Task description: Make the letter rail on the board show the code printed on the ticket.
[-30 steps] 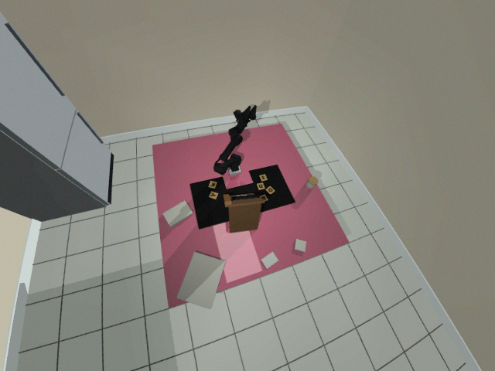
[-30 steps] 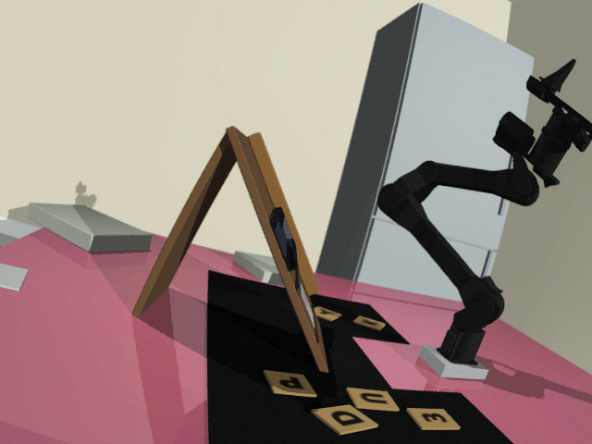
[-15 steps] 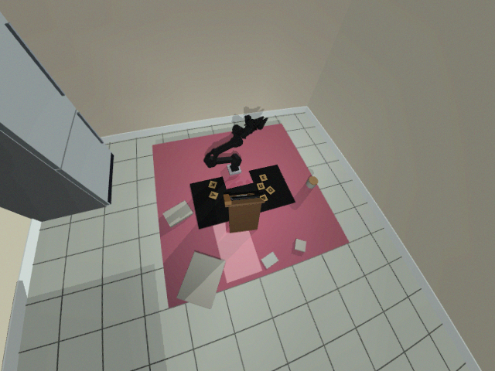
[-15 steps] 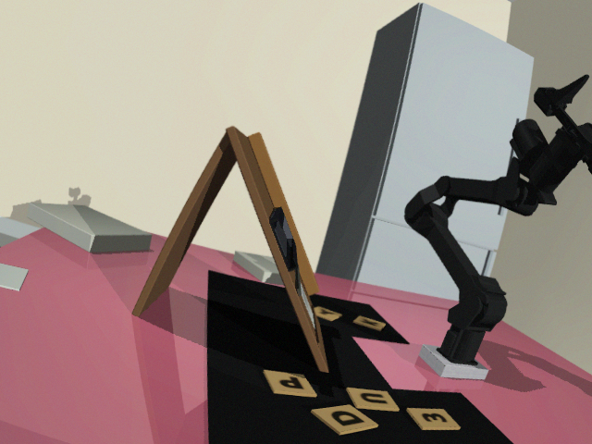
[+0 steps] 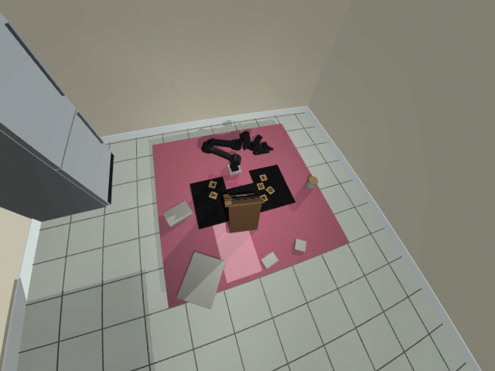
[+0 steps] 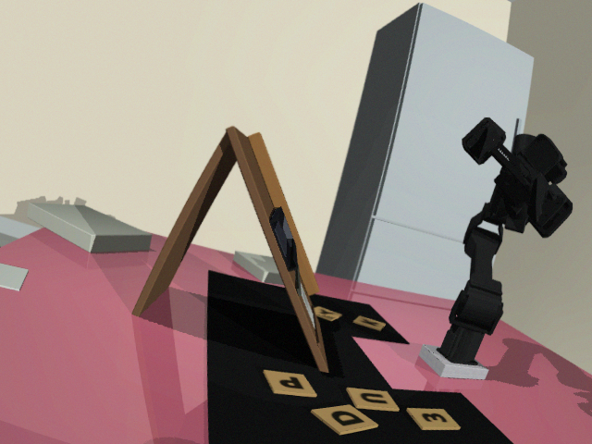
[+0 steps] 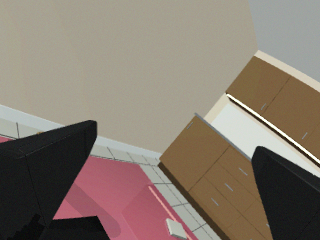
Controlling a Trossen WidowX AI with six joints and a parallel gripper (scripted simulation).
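Now: gripper tip 130 mm short of the white ticket, 240 mm to the left of it and 280 mm above it. The rest, counted from my gripper tip: black mat 40 mm ahead, 210 mm to the right, 350 mm below.
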